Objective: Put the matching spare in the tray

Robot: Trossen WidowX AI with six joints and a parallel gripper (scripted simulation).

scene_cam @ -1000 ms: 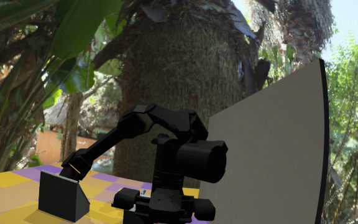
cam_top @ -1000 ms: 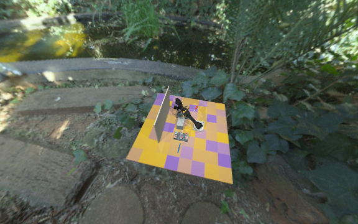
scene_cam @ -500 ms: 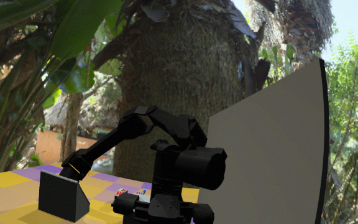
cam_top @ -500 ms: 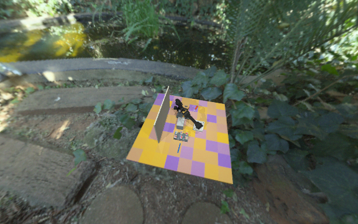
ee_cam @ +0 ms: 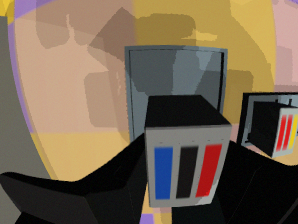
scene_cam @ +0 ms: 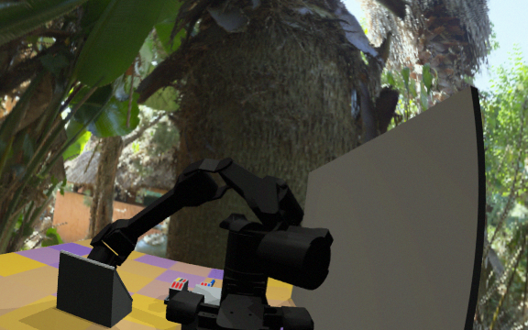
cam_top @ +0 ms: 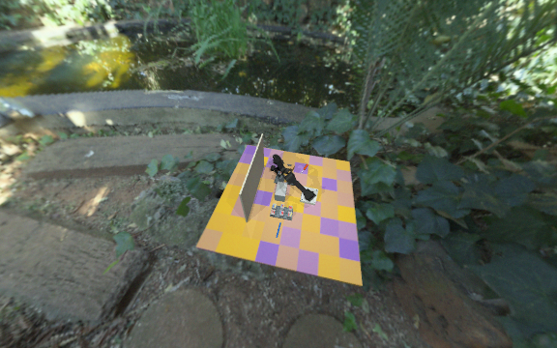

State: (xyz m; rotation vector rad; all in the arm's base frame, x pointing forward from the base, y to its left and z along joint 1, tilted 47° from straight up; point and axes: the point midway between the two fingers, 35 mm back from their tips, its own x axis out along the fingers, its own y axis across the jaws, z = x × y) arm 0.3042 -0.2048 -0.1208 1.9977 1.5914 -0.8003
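Now: the flat grey tray 60 mm below my gripper tip, 10 mm to the left of it and 10 mm behind it. From my gripper tip the other things lie so: grey mounted unit (210 mm to the left, 30 mm behind, 20 mm below); tall grey wall panel (220 mm ahead, 180 mm to the left, 160 mm above); blue marker pen (570 mm to the left, 60 mm below, 40 mm behind).
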